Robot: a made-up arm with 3 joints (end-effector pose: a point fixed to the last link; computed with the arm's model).
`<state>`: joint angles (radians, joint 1 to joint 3).
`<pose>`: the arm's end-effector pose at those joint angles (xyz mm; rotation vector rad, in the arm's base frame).
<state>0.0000 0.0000 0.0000</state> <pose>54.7 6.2 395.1 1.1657 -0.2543 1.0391</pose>
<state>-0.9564 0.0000 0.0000</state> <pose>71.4 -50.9 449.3 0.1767 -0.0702 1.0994</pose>
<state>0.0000 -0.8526 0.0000</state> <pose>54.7 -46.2 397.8 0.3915 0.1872 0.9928</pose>
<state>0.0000 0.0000 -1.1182</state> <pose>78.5 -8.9 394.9 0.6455 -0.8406 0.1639</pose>
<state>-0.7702 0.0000 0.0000</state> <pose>70.0 -44.0 434.6 0.3691 -0.1065 1.1018</pose>
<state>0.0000 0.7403 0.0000</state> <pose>54.7 40.0 426.2 1.8235 -0.6764 0.9675</pose>
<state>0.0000 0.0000 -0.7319</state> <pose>72.4 -0.8 394.3 0.8411 -0.6599 0.4696</pose>
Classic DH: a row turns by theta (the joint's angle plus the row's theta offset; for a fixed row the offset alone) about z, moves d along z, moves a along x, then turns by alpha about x. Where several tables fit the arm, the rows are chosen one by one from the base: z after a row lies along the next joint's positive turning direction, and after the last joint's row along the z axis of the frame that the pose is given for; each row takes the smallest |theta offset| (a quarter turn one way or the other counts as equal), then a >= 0, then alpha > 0; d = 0 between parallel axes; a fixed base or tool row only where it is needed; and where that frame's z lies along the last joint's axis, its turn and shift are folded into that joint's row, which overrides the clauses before.
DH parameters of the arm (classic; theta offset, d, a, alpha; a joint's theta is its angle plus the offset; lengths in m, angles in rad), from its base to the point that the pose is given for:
base (fixed): -1.2131 0.4755 -0.0094 -1.4895
joint 1: -1.3569 -0.0836 -0.0149 -0.3665
joint 2: 1.1888 0.1419 -0.0054 1.4649
joint 3: -1.2524 -0.0465 -0.0083 -1.2407
tool (fixed): -2.1773 -0.0267 0 0

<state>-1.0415 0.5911 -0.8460</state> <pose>90.6 -25.0 454.6 0.3594 -0.9327 0.6694</pose>
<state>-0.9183 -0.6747 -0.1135</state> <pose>66.3 -78.5 477.0 -0.4404 0.1082 0.8598</pose>
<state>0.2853 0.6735 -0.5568</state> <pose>62.4 51.7 421.6 1.8187 -0.7782 0.2516</pose>
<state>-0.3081 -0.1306 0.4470</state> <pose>50.8 -26.8 406.9 0.9050 0.2186 1.3240</pose>
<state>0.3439 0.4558 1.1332</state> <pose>22.4 36.5 411.0 2.1174 -0.1685 2.1232</pose>
